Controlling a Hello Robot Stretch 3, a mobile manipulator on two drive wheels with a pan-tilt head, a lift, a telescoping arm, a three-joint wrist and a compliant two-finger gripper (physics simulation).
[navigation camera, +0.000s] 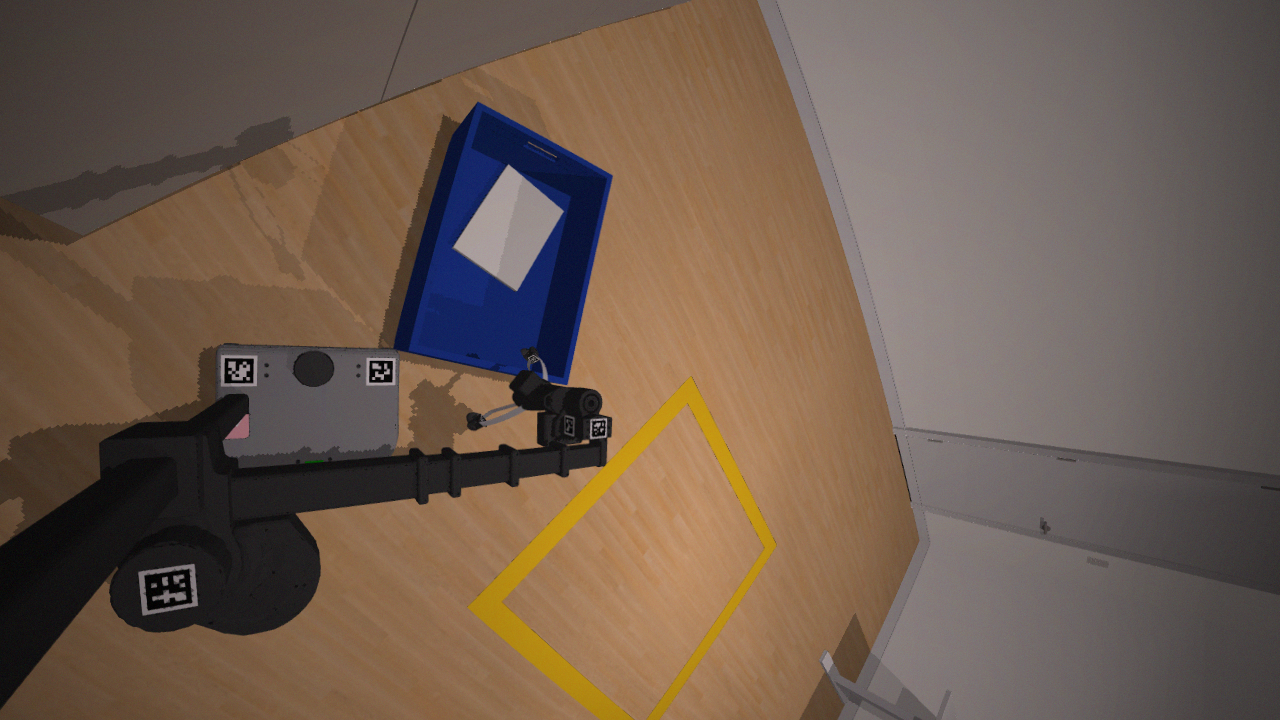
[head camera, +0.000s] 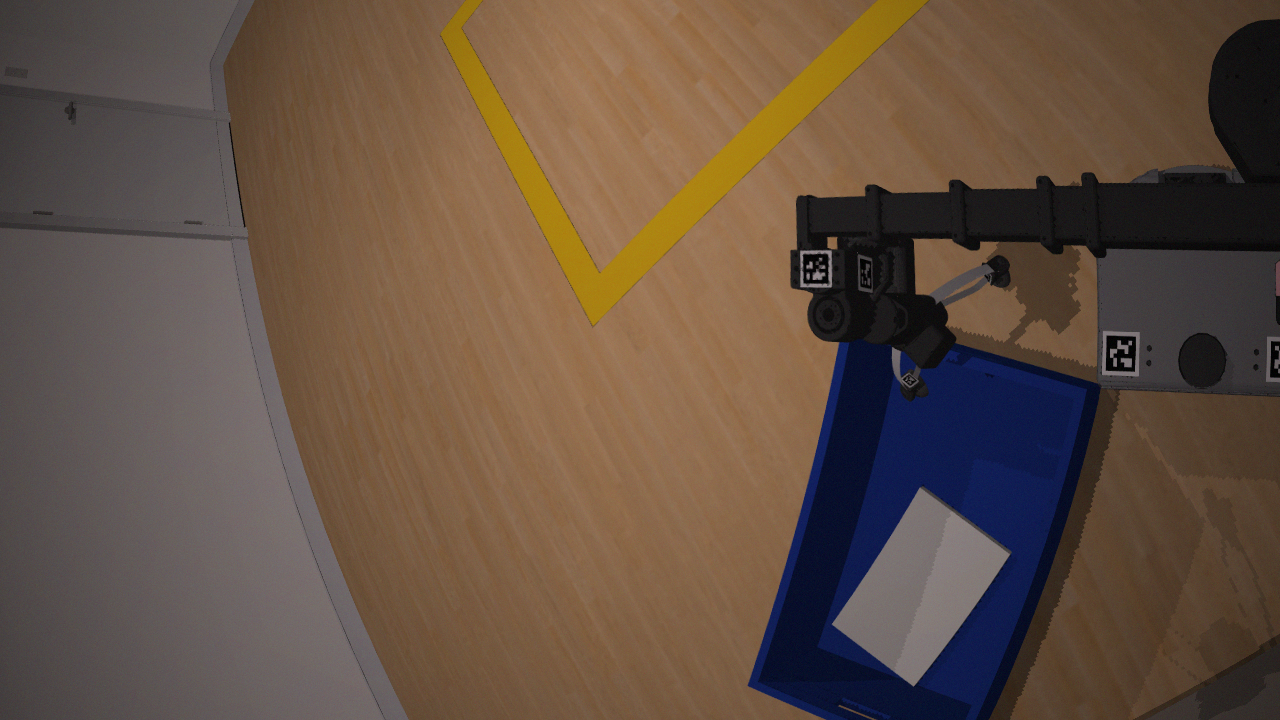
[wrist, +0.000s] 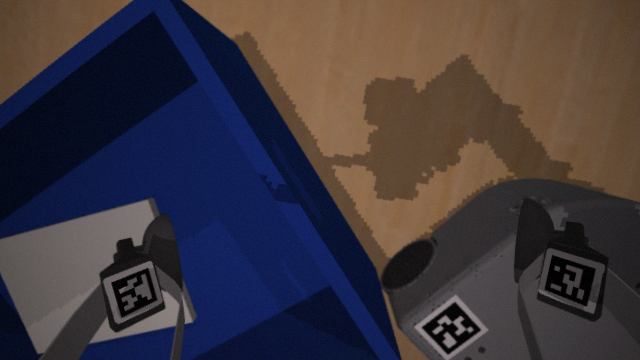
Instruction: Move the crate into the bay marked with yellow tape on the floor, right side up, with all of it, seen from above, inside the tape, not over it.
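Seen in the pictures: gripper, fingertip midpoint: (navigation camera: 499,386) (head camera: 961,329); robot's base, origin of the base link: (navigation camera: 313,366) (head camera: 1198,358).
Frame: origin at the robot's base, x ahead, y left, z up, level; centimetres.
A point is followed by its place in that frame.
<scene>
The blue open crate (head camera: 1002,420) @[x 10.9, y -35.6, z 1.8 cm] (navigation camera: 492,313) @[x 15.5, y -43.3, z 1.8 cm] (wrist: 200,150) stands right side up on the floor, outside the bay, with a flat white box (head camera: 921,586) @[x 39.2, y -47.0, z 3.4 cm] (navigation camera: 510,228) @[x 40.0, y -46.8, z 3.4 cm] (wrist: 50,260) lying in it. The yellow tape (head camera: 751,145) @[x -36.4, y -86.3, z 0.1 cm] (navigation camera: 581,503) @[x -44.8, y -75.6, z 0.1 cm] outlines the bay; a strip of floor separates it from the crate. My gripper (head camera: 954,328) @[x -2.2, y -34.3, z 32.7 cm] (navigation camera: 503,387) @[x -2.2, y -34.3, z 32.7 cm] (wrist: 342,235) @[x -2.2, y -34.3, z 32.7 cm] is open above the crate's short wall nearest the bay. Seen from above, one fingertip is over the crate's inside and the other is outside the wall. The wrist hides a small part of that wall in the head view.
My base (head camera: 1163,313) @[x -5.8, y -6.2, z 15.9 cm] (navigation camera: 313,416) @[x -9.5, y 0.1, z 16.0 cm] (wrist: 480,280) is close beside a crate corner. A cabinet (navigation camera: 223,71) @[x 41.7, y 13.5, z 48.9 cm] stands beyond the crate's far side. A pale wall (head camera: 134,447) @[x 38.7, y -273.8, z 69.6 cm] (navigation camera: 1038,197) @[x 80.4, y -241.4, z 95.7 cm] runs beyond the bay. A thin grey fixture (navigation camera: 827,667) shows low in the navigation view.
</scene>
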